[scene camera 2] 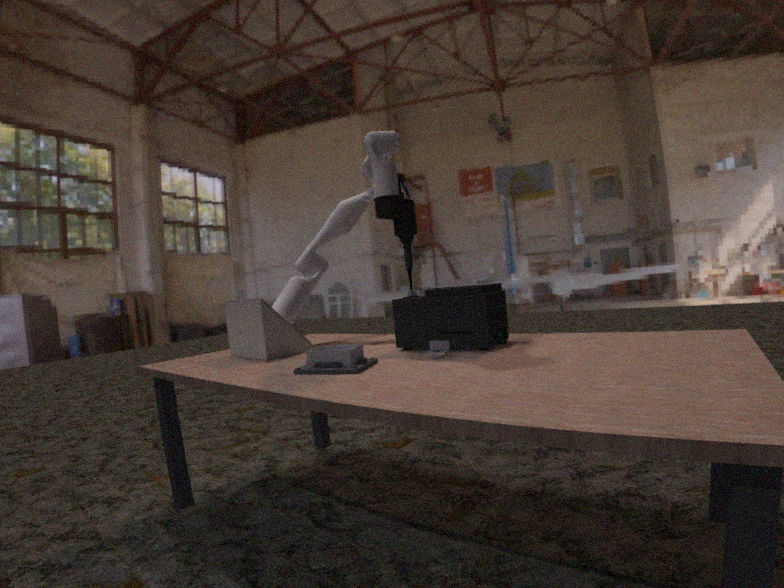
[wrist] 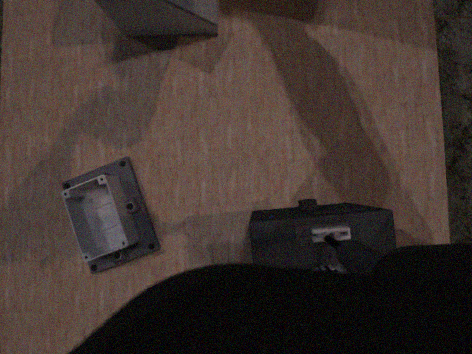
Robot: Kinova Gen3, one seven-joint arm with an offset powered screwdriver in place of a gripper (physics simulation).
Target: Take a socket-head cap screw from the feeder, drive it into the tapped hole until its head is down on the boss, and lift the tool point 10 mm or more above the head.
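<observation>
The black screw feeder [scene camera 2: 452, 322] [wrist: 285, 242] stands on the table. A light pick-up plate [wrist: 345, 233] shows on its top in the wrist view. My screwdriver [scene camera 2: 411, 291] [wrist: 330, 239] points straight down, its tip at the feeder's top by that plate. Whether a screw is on the tip is too small and dark to tell. The grey open housing [scene camera 2: 334, 355] [wrist: 129, 220] lies beside the feeder on a dark flanged base [scene camera 2: 310, 370] [wrist: 148, 227]. Small holes show at its corners and flange; which one is the tapped hole I cannot tell.
A grey wedge-shaped block [scene camera 2: 253, 329] [wrist: 165, 22] stands near the housing, by the arm's base. The wooden table [scene camera 2: 601, 386] [wrist: 225, 125] carries everything. The dark tool body covers the bottom of the wrist view. Arm shadows cross the table.
</observation>
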